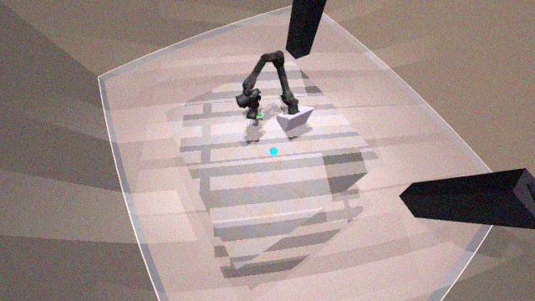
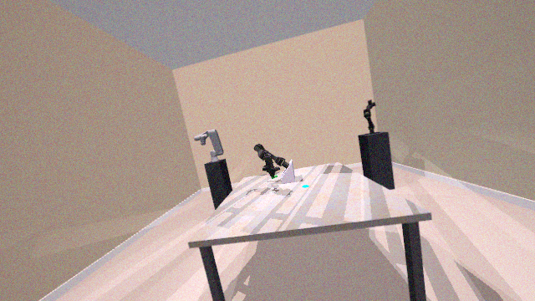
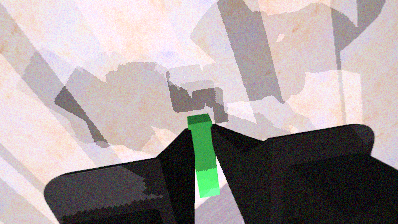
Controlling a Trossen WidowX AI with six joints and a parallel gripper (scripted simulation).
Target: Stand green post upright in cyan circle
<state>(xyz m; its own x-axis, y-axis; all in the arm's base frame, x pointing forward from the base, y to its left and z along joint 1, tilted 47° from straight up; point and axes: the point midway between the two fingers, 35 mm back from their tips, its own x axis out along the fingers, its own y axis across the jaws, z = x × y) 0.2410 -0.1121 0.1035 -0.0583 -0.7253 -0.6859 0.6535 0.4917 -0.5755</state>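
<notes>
Right now the green post is 2 cm behind my gripper tip and 1 cm to the left of it. Also, from my gripper tip: cyan circle (28 cm to the left, 13 cm below).
</notes>
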